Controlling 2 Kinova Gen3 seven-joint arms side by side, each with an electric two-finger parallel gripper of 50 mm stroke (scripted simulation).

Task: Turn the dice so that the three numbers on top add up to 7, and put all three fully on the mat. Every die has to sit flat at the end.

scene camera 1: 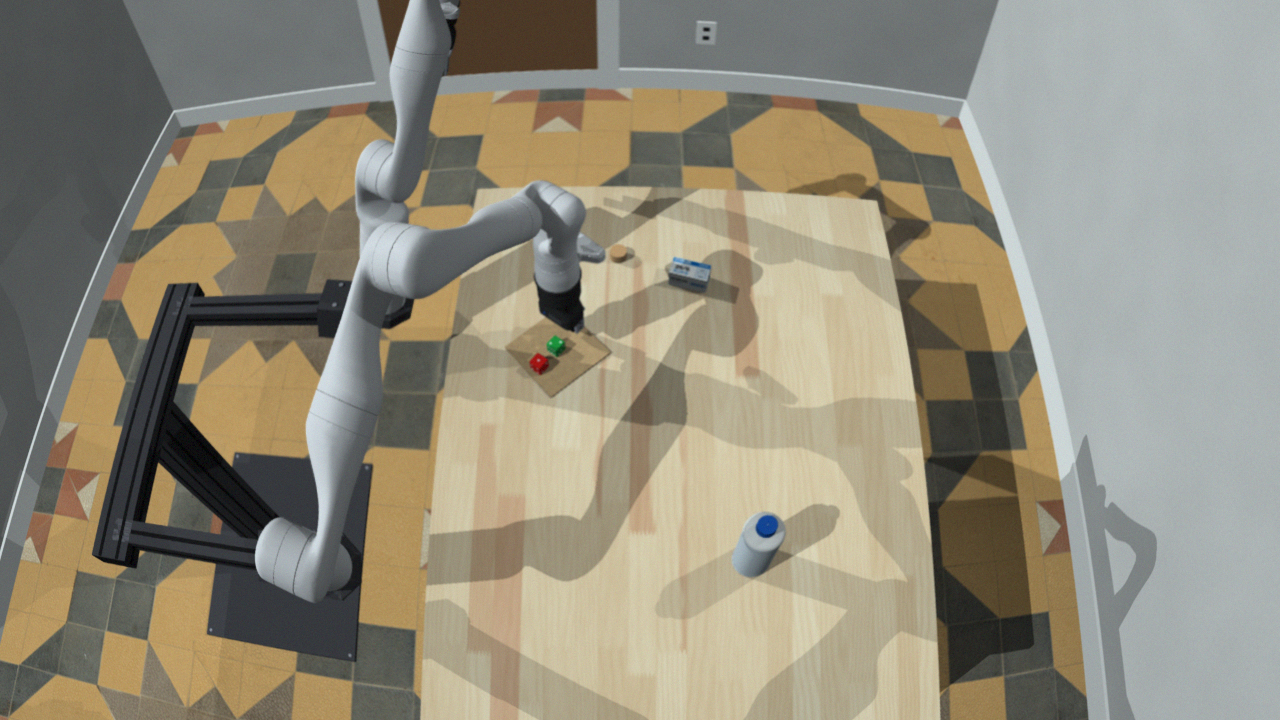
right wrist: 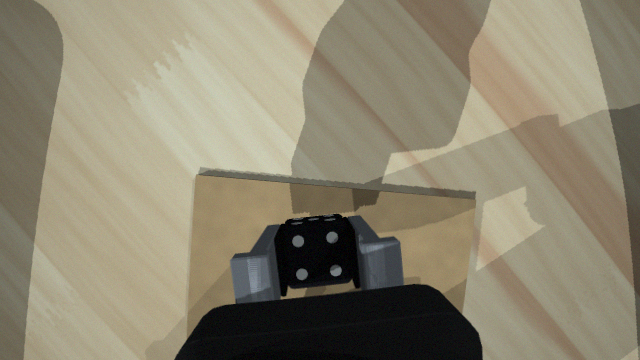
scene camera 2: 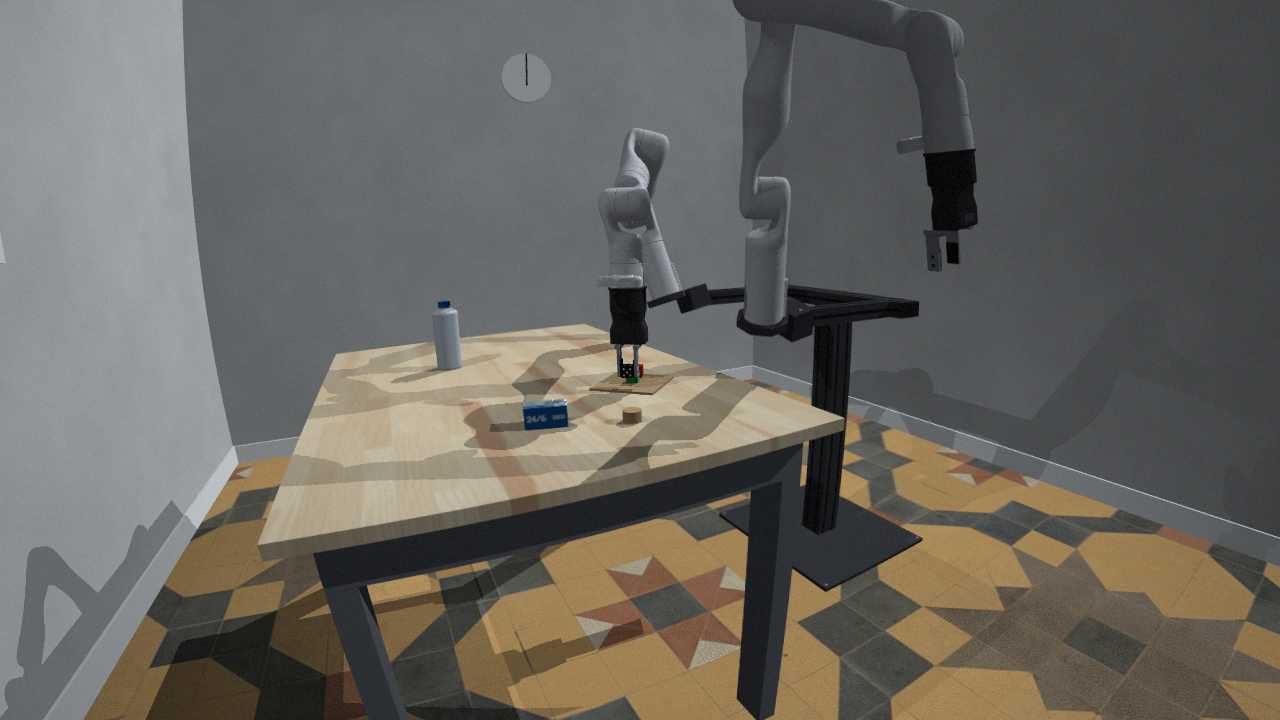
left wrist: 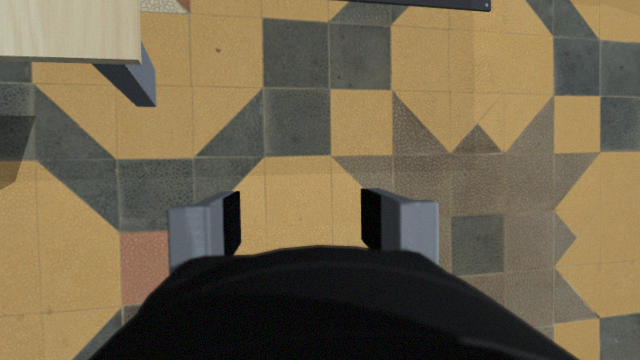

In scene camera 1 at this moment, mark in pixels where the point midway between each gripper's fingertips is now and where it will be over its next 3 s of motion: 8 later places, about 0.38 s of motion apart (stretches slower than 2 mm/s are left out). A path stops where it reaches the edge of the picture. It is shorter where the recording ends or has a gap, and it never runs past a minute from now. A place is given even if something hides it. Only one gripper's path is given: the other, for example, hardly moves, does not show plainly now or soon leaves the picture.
The right gripper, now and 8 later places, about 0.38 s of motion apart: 572, 324; 573, 330; 573, 330; 573, 331; 573, 325; 571, 311; 570, 302; 569, 294; 568, 278
